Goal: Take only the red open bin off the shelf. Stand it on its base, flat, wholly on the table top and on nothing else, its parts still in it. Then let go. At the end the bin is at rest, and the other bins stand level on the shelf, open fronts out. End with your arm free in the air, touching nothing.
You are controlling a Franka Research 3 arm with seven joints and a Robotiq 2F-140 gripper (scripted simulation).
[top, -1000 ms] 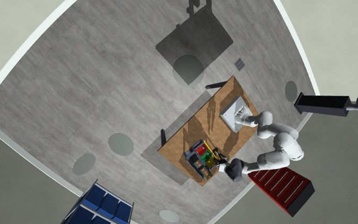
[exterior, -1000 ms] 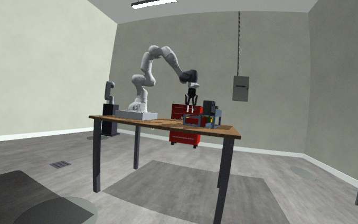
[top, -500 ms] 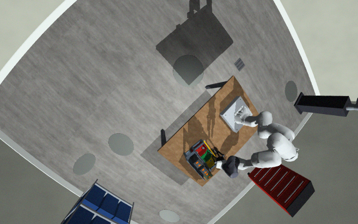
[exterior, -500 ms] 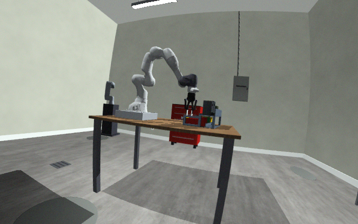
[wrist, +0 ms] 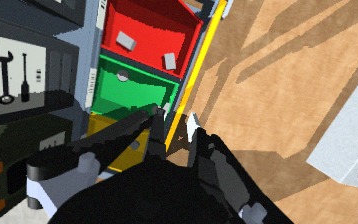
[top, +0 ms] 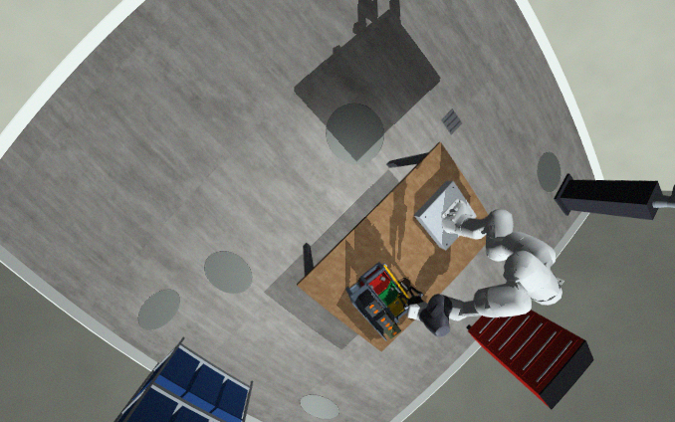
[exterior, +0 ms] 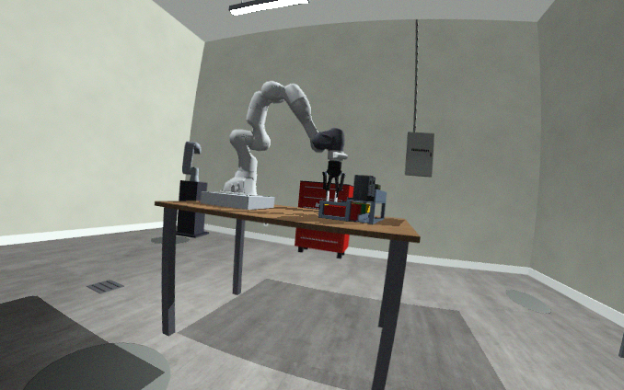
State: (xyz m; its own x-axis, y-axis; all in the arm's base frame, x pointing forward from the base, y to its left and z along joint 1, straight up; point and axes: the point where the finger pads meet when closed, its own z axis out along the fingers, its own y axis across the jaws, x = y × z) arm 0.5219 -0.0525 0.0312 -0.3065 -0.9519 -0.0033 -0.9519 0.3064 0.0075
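Now: hand 4 cm above the yellow strip. From my hand the other things lie so: yellow bin 13 cm ahead, 7 cm to the left, 6 cm below; then green bin 10 cm ahead, 6 cm below, 3 cm to the right; then red open bin 14 cm to the right, 6 cm below, 6 cm ahead.
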